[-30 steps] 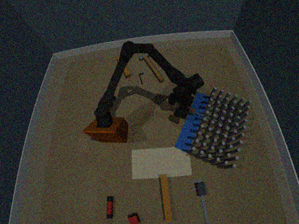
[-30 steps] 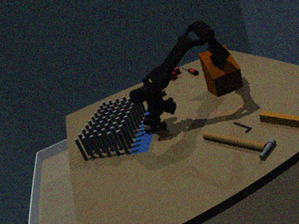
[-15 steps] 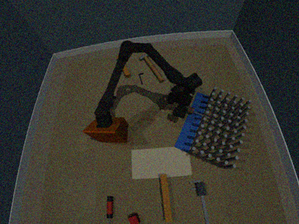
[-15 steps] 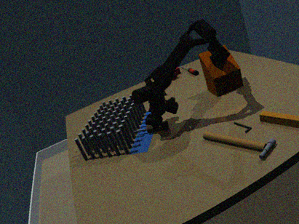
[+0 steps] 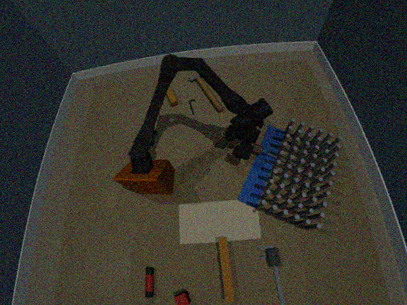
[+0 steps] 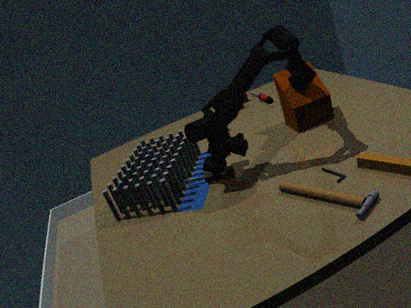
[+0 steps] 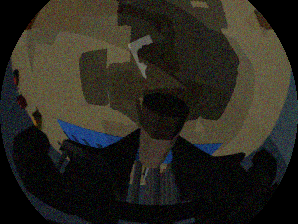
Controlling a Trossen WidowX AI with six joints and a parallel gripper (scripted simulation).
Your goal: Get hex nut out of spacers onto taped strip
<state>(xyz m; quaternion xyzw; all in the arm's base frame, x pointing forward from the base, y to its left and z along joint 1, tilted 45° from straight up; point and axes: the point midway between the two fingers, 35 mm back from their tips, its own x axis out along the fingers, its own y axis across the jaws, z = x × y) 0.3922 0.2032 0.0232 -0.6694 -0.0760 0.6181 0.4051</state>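
The blue taped strip lies 5 cm ahead of my gripper tip, 6 cm to the right of it and 1 cm below it. The rest, counted from my gripper tip: hook tool (9 cm ahead, 4 cm to the right); hex key (28 cm behind, 25 cm to the left, 1 cm below).
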